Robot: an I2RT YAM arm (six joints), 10 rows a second.
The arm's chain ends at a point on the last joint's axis. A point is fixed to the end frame.
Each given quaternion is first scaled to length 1.
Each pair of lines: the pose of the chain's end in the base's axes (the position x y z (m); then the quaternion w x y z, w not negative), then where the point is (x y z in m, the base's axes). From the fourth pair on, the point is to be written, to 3 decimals.
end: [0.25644, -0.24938, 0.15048, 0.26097, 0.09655, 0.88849, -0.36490]
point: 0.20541 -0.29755 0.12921
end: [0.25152, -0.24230, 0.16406, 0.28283, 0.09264, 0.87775, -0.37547]
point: 0.20209 -0.29195 0.14241
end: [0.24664, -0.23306, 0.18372, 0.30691, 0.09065, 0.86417, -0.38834]
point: 0.19881 -0.28412 0.16176
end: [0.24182, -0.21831, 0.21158, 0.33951, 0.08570, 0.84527, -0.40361]
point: 0.196 -0.271 0.189
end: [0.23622, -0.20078, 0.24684, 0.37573, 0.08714, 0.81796, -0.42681]
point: 0.193 -0.256 0.225
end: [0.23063, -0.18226, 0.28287, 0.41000, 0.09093, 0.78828, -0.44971]
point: 0.189 -0.239 0.261
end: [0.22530, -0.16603, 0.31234, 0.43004, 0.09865, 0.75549, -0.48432]
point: 0.183 -0.223 0.293
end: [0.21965, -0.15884, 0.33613, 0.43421, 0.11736, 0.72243, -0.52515]
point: 0.175 -0.214 0.319
